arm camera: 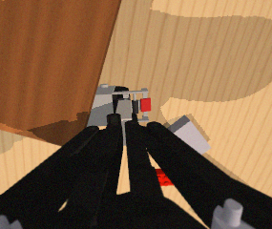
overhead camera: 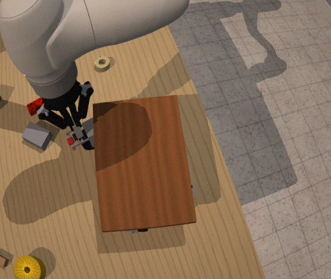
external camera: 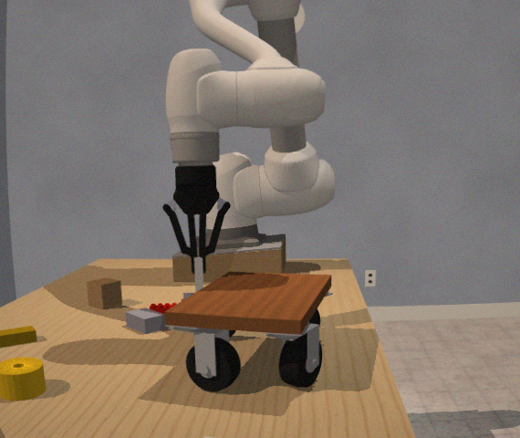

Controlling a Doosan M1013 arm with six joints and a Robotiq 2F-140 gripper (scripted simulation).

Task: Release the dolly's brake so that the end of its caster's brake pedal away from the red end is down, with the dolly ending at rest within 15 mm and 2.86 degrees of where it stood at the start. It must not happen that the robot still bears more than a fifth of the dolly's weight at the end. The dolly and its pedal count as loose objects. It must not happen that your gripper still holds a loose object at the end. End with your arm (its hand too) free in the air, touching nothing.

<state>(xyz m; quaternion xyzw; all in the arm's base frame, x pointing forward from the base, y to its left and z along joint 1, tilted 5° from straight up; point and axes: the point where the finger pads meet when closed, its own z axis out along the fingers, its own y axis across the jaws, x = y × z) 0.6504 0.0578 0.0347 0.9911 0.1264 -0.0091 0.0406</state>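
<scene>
Now: the brake pedal 1 cm to the right of my hand and 5 cm below it. Also, from my hand: pale ring 25 cm behind, 9 cm to the left, 12 cm below; grey block 6 cm behind, 14 cm to the right, 12 cm below; red toy brick 16 cm behind, 13 cm to the right, 12 cm below.
</scene>
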